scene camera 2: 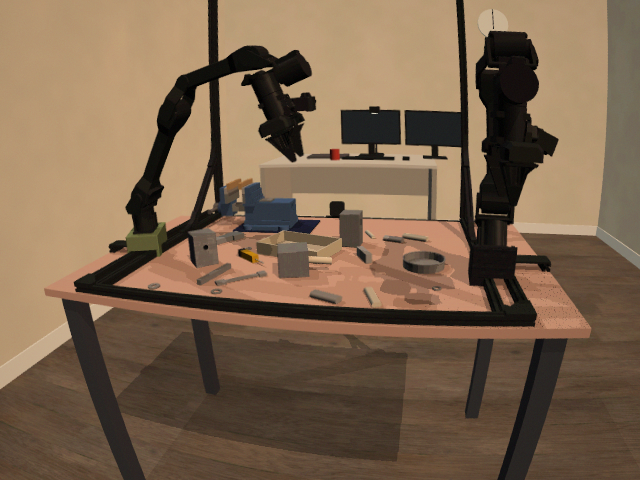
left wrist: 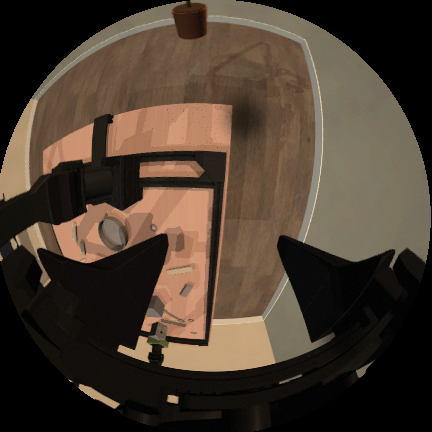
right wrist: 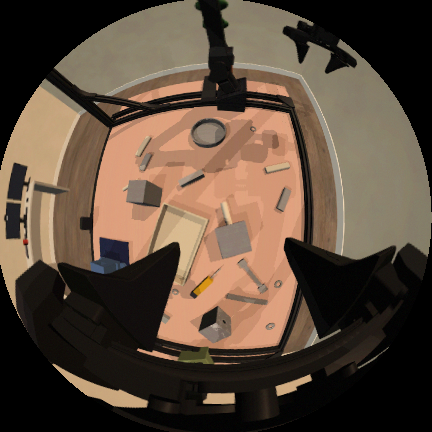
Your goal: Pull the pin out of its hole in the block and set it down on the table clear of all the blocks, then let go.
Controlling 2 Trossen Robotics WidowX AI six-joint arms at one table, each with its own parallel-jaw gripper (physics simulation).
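Seen in the pictures: left gripper, between the fingertips: (scene camera 2: pixel 506 201) (left wrist: pixel 224 241) (right wrist: pixel 313 67); right gripper, between the fingertips: (scene camera 2: pixel 298 158) (right wrist: pixel 233 246); left arm's base, origin of its link: (scene camera 2: pixel 492 249) (left wrist: pixel 108 181) (right wrist: pixel 230 87); right arm's base, origin of its link: (scene camera 2: pixel 145 229) (left wrist: pixel 156 345).
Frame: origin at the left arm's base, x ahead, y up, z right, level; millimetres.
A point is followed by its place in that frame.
A cream pin (scene camera 2: pixel 320 259) {x 389, y -40, z -22 mm} (right wrist: pixel 226 212) {x 391, y -35, z -17 mm} sticks out sideways, roughly level, from the middle grey block (scene camera 2: pixel 293 260) {x 436, y -29, z -69 mm} (left wrist: pixel 155 306) {x 417, y -25, z -62 mm} (right wrist: pixel 233 240) {x 451, y -9, z -39 mm}. Its inner end is hidden in the block. Another grey block (scene camera 2: pixel 203 248) {x 684, y -26, z -43 mm} (left wrist: pixel 159 331) {x 669, y -19, z -41 mm} (right wrist: pixel 215 324) {x 662, y 11, z -26 mm} at the left of the scene view has a dark hole in its face. A third grey block (scene camera 2: pixel 351 227) {x 359, y -14, z 169 mm} (right wrist: pixel 144 192) {x 369, y 17, z 168 mm} stands farther back. My right gripper (scene camera 2: pixel 296 157) {x 431, y 188, z -24 mm} (right wrist: pixel 233 246) {x 431, y 188, z -24 mm} is open and empty, high above the table. My left gripper (scene camera 2: pixel 504 198) {x 8, y 151, z -214 mm} (left wrist: pixel 224 241) {x 8, y 151, z -214 mm} (right wrist: pixel 313 67) {x 8, y 151, z -214 mm} is open and empty, raised at the scene's right, away from the pin.
A shallow tray (scene camera 2: pixel 268 249) {x 553, y -53, z 62 mm} (right wrist: pixel 205 227) {x 432, y -46, z 29 mm} lies behind the middle block. A round dish (scene camera 2: pixel 423 262) {x 161, y -67, z 76 mm} (left wrist: pixel 113 233) {x 161, y -67, z 59 mm} (right wrist: pixel 208 133) {x 159, y -67, z 57 mm}, a yellow-handled tool (scene camera 2: pixel 248 255) {x 584, y -54, z 8 mm} (right wrist: pixel 203 286) {x 588, y -51, z 19 mm}, a blue vise (scene camera 2: pixel 271 213) {x 641, y -18, z 302 mm} (right wrist: pixel 106 266) {x 585, y 1, z 306 mm}, and several loose rods and bars lie around the table. A black frame (scene camera 2: pixel 279 307) {x 396, y -50, z -260 mm} borders it.
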